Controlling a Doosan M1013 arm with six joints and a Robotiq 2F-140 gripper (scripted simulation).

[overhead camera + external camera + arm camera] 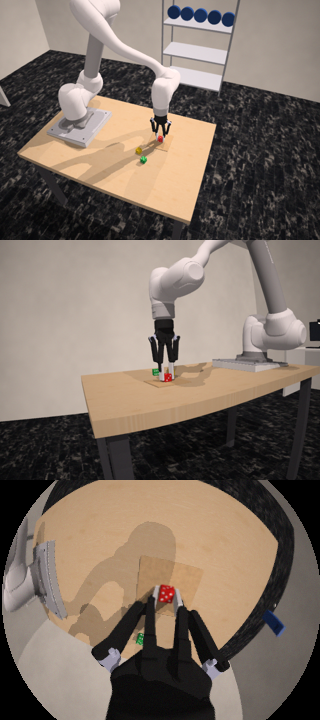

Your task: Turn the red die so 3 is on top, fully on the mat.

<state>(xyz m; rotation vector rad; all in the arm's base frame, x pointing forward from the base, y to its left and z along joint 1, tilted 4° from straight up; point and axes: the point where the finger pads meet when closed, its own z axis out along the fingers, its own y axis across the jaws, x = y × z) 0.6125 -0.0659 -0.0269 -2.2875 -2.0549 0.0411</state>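
Now: hand 2 cm above the red die. From my hand the other things lie so: mat 4 cm below; then green die 18 cm to the right, 7 cm behind, 3 cm below; then yellow die 12 cm to the right, 12 cm behind, 3 cm below.
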